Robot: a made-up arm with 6 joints.
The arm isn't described. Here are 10 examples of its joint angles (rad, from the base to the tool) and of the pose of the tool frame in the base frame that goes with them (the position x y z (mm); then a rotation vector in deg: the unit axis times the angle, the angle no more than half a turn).
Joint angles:
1: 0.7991 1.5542 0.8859 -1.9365 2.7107 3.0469
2: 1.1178 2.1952 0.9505 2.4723 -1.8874 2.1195
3: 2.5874 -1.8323 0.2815 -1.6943 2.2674 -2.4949
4: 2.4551 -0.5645 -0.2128 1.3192 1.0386 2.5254
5: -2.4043 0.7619 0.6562 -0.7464 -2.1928 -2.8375
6: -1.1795 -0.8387 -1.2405 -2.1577 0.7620 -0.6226
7: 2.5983 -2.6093 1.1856 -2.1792 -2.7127 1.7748
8: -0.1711 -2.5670 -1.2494 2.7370 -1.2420 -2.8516
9: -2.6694 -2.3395 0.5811 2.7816 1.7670 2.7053
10: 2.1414 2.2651 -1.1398 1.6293 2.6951 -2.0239
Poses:
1: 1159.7 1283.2 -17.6 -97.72 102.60 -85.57
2: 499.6 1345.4 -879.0 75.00 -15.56 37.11
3: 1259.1 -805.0 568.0 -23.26 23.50 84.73
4: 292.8 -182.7 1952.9 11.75 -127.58 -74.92
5: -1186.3 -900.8 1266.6 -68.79 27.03 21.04
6: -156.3 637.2 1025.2 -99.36 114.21 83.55
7: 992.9 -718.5 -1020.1 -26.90 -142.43 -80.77
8: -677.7 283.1 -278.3 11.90 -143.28 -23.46
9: 1448.5 552.8 -535.2 -67.09 -24.44 -107.64
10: -309.4 462.8 -545.4 50.86 161.03 -56.98
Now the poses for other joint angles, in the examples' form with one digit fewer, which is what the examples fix.
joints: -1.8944 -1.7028 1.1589 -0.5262 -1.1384 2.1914
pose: 453 1836 447 119.7 -26.3 70.9
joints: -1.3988 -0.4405 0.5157 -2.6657 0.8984 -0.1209
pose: 114 270 2072 107.2 -131.7 -3.9
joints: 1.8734 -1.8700 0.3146 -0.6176 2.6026 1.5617
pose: 608 -1462 465 118.2 50.3 -83.0
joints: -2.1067 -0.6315 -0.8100 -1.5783 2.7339 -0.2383
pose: 190 318 1294 85.7 65.9 67.3
